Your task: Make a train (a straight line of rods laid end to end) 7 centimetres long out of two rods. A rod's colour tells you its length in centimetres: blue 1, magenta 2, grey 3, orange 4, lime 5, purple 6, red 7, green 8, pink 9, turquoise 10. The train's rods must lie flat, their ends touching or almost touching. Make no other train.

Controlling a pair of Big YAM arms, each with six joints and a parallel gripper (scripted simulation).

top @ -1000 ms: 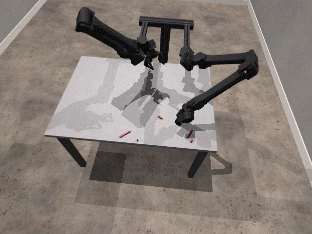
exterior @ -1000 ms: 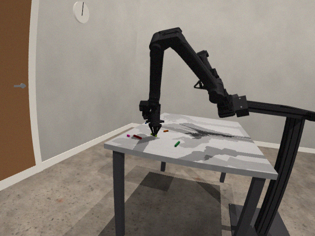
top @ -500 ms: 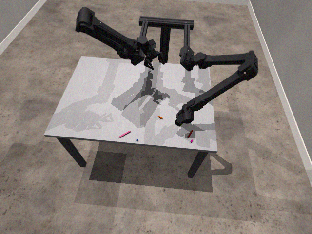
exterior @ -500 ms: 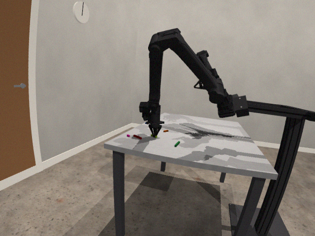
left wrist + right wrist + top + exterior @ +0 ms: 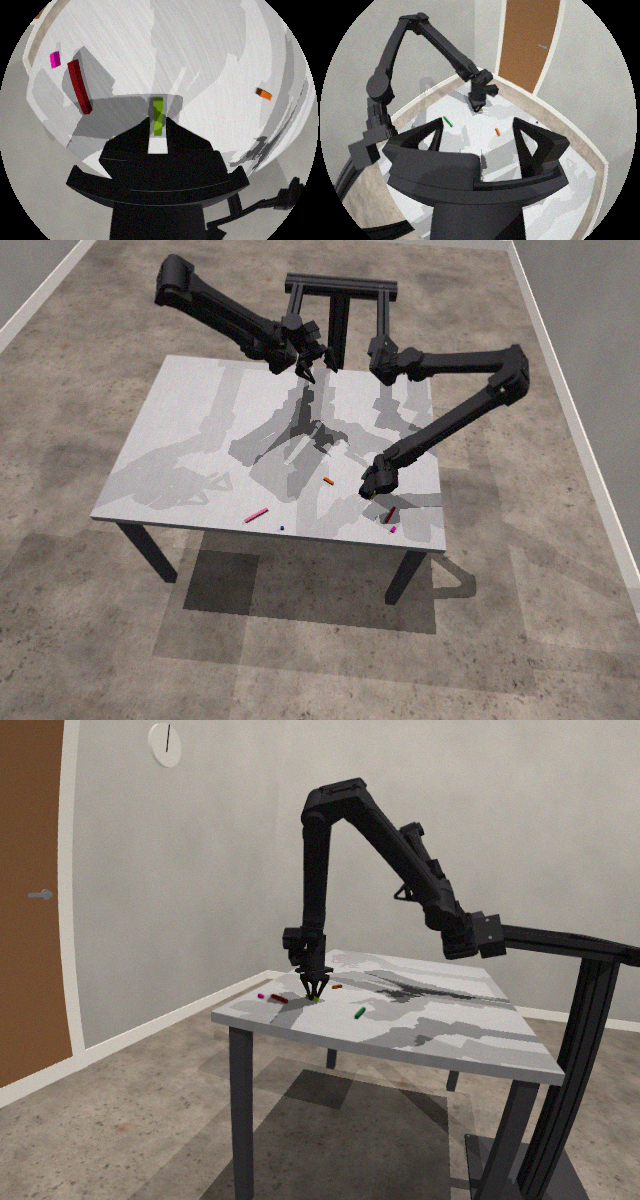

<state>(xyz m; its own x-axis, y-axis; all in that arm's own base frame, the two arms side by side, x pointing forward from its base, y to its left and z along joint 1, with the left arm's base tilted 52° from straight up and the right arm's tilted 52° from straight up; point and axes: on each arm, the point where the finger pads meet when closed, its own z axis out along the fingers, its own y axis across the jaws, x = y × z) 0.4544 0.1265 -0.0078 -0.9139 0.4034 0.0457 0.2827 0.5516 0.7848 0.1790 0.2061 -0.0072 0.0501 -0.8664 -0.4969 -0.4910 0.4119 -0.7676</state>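
Now: left hand 10 mm short of the lime rod. The rest, counted from my left hand: green rod (160 mm behind, 50 mm to the left); then red rod (90 mm ahead, 60 mm to the left); then magenta rod (150 mm ahead, 70 mm to the left).
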